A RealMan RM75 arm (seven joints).
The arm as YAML. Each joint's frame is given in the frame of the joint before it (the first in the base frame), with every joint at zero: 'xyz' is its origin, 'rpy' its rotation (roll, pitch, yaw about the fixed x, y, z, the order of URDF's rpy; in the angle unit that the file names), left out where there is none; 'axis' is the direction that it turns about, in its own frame. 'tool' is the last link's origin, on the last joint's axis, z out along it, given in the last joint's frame.
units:
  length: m
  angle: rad
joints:
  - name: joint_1
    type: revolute
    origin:
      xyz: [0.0, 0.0, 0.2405]
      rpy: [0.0, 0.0, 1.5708]
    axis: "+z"
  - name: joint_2
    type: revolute
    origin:
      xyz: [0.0, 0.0, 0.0]
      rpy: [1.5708, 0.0, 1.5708]
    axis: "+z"
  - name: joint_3
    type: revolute
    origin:
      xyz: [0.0, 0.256, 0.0]
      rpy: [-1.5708, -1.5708, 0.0]
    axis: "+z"
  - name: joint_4
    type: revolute
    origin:
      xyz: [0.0, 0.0, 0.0]
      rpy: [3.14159, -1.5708, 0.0]
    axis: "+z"
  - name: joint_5
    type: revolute
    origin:
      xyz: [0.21, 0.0, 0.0]
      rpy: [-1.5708, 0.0, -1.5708]
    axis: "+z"
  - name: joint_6
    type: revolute
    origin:
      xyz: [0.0, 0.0, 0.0]
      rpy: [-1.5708, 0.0, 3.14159]
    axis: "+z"
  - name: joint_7
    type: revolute
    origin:
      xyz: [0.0, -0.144, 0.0]
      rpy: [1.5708, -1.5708, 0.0]
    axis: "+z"
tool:
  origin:
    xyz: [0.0, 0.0, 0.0]
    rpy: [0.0, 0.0, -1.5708]
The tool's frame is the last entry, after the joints.
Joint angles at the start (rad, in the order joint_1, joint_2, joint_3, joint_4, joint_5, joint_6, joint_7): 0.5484, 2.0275, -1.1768, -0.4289, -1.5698, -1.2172, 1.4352
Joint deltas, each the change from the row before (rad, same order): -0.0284, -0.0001, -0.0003, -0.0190, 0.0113, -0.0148, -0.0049; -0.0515, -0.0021, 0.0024, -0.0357, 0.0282, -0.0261, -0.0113; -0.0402, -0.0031, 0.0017, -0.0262, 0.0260, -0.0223, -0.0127; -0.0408, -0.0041, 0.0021, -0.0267, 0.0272, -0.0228, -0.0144; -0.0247, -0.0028, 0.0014, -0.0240, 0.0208, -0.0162, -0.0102; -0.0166, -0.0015, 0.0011, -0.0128, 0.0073, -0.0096, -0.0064; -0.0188, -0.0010, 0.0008, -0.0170, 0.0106, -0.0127, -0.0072; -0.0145, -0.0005, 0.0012, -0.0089, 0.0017, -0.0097, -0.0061
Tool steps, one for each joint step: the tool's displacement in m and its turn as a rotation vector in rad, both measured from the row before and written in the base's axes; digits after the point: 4 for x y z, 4 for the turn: 0.0041, -0.0053, 0.0031, 0.0090, 0.0134, -0.0037; 0.0069, -0.0084, 0.0077, 0.0267, 0.0272, -0.0063; 0.0053, -0.0069, 0.0068, 0.0239, 0.0214, -0.0019; 0.0054, -0.0071, 0.0076, 0.0267, 0.0196, 0.0000; 0.0014, -0.0032, 0.0062, 0.0228, 0.0132, 0.0087; 0.0020, -0.0032, 0.0031, 0.0100, 0.0040, 0.0033; 0.0012, -0.0034, 0.0037, 0.0126, 0.0070, 0.0069; 0.0020, -0.0037, 0.0017, 0.0042, 0.0015, 0.0030
